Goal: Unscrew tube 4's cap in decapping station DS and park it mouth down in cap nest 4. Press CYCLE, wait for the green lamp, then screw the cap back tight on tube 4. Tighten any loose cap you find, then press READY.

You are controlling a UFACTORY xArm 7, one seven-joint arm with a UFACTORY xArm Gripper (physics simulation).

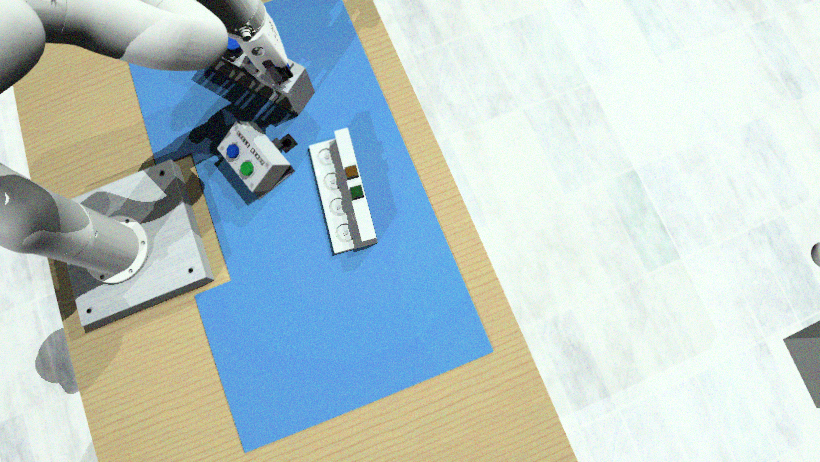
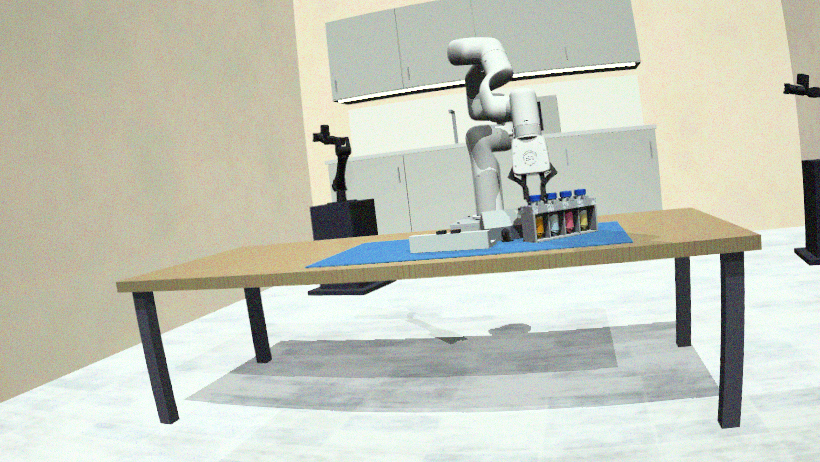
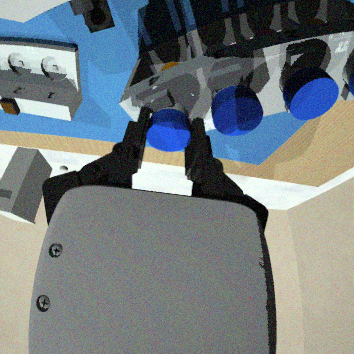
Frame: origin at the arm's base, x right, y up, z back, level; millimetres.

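Seen in the pictures: gripper, fingertip midpoint: (image 1: 282, 69) (image 2: 535, 201) (image 3: 168, 125); arm's base, origin of the base link: (image 1: 117, 249).
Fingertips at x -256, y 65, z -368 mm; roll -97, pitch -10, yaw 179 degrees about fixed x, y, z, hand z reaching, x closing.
Note:
Pixels of each thing's top centre, then the offset from my fingertips to it. "*": a spot on its surface instead. Level surfaces: height alone.
- decapping station, surface spot: (image 3: 165, 82) * dx +15, dy -10, dz +30 mm
- blue mat, its level: dy -105 mm
- tube 4's cap, middle of its top: (image 3: 168, 137) (image 2: 535, 195) dx +0, dy +16, dz +3 mm
- white cap nest tray, middle of its top: (image 1: 339, 185) (image 2: 451, 228) dx +225, dy -52, dz -62 mm
- grey button box, middle of its top: (image 1: 246, 148) (image 2: 499, 209) dx +131, dy -21, dz +89 mm
- blue button, middle of its top: (image 1: 231, 149) dx +122, dy -30, dz +119 mm
- green button, middle of its top: (image 1: 245, 166) dx +162, dy -30, dz +97 mm
- amber square, surface spot: (image 1: 351, 170) * dx +201, dy -52, dz -89 mm
- green square, surface spot: (image 1: 356, 192) * dx +245, dy -52, dz -90 mm
The decapping station (image 1: 300, 86) (image 2: 525, 221) (image 3: 165, 82) stands at the far end of the blue mat (image 1: 320, 322) and holds several tubes with blue caps. My gripper (image 3: 168, 125) (image 2: 534, 193) reaches straight down onto the end tube marked 4. Its two black fingers are shut on tube 4's cap (image 3: 168, 130) (image 2: 534, 199), one on each side, and the cap sits on the tube. The white cap nest tray (image 1: 361, 221) (image 3: 42, 107) lies nearby with round nests in a row; the nest farthest from the station (image 1: 343, 231) holds nothing.
A grey button box (image 1: 269, 166) with a blue button (image 1: 232, 150) and a green button (image 1: 247, 168) sits between the station and the arm's base (image 1: 142, 252). The tray carries an amber square (image 1: 351, 170) and a green square (image 1: 356, 192). Neighbouring caps (image 3: 237, 109) (image 3: 310, 93) stand close beside my fingers.

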